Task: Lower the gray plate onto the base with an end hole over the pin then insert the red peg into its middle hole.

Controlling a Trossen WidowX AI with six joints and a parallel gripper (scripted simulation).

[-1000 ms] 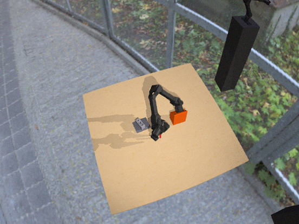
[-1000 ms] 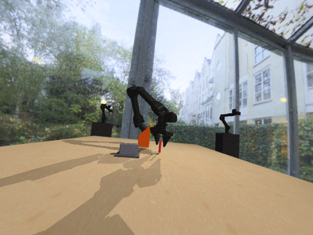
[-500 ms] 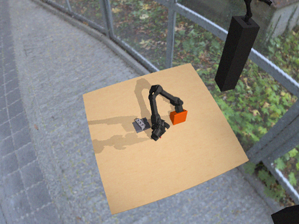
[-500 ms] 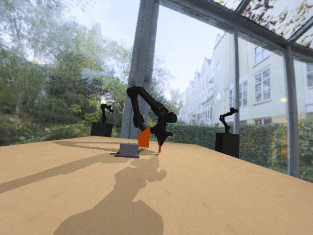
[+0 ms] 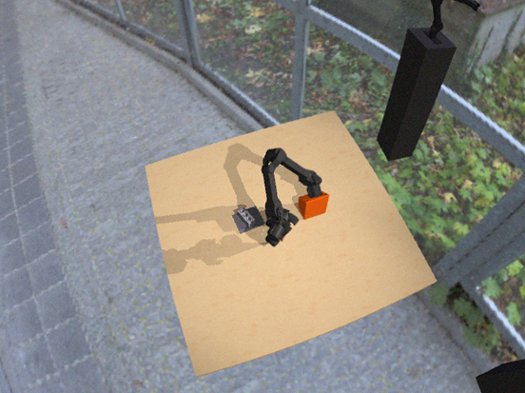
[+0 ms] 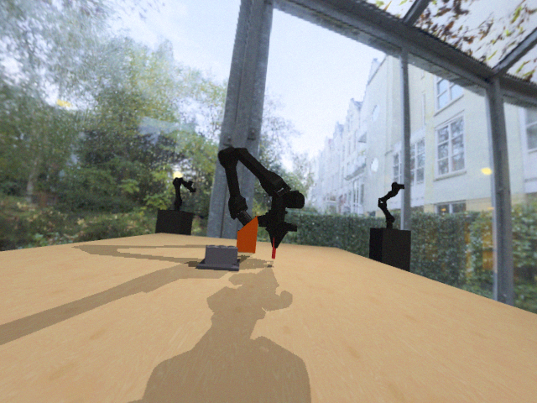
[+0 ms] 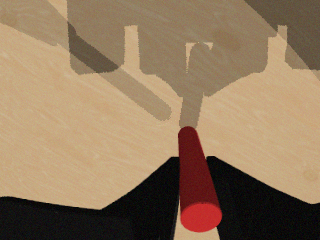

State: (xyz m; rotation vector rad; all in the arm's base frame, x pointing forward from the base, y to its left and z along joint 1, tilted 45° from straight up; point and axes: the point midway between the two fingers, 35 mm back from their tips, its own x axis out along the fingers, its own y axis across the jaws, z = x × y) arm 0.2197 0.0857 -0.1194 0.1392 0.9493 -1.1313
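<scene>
The gray plate is 150 mm ahead of my gripper tip, 160 mm to the right of it and 10 mm below it. Round my gripper tip: dark flat base: 140 mm ahead, 150 mm to the right, 40 mm below; red peg: right at my gripper tip.
</scene>
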